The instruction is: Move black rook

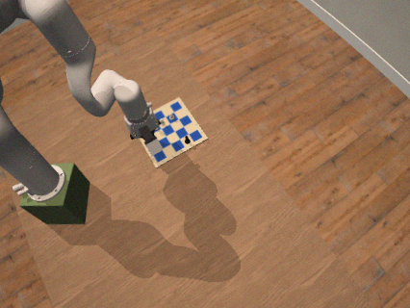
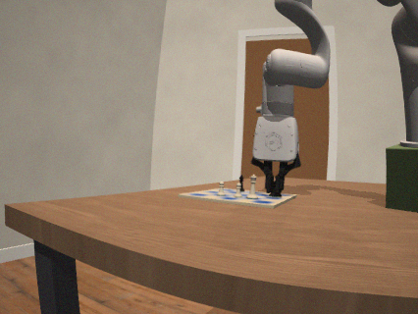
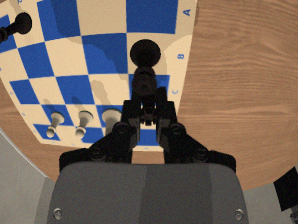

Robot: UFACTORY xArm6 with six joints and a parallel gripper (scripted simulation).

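The blue-and-cream chessboard is 80 mm ahead of my hand and 40 mm below it.
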